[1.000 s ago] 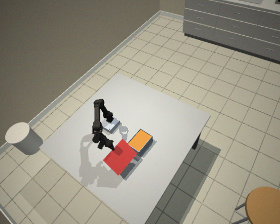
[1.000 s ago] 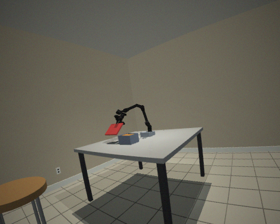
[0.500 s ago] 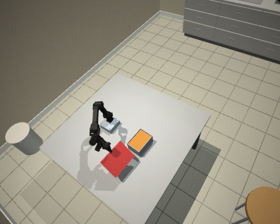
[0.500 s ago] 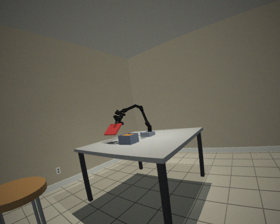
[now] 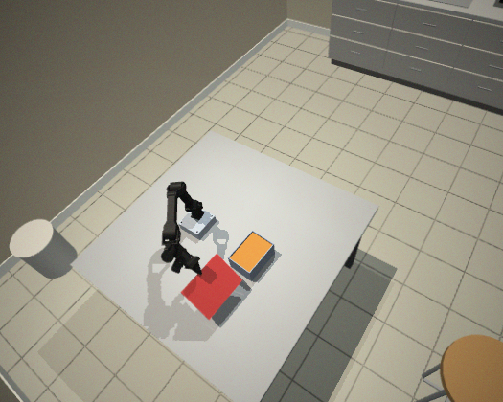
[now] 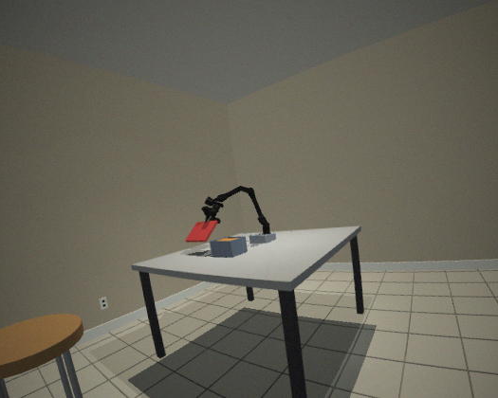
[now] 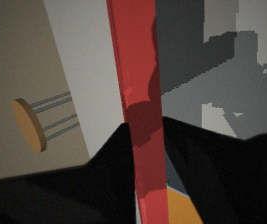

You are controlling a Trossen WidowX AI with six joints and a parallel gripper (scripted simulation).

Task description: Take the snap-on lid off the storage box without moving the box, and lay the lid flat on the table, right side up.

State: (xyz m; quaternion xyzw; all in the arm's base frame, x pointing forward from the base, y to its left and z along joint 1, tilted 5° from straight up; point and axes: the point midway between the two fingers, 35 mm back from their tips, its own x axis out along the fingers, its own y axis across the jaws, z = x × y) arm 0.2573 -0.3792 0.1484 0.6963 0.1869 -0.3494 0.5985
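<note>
Right now the red lid is 60 mm ahead of my gripper tip, 20 mm to the right of it and 50 mm below it. From my gripper tip the other things lie so: storage box: 140 mm ahead, 250 mm to the left, 160 mm below.
</note>
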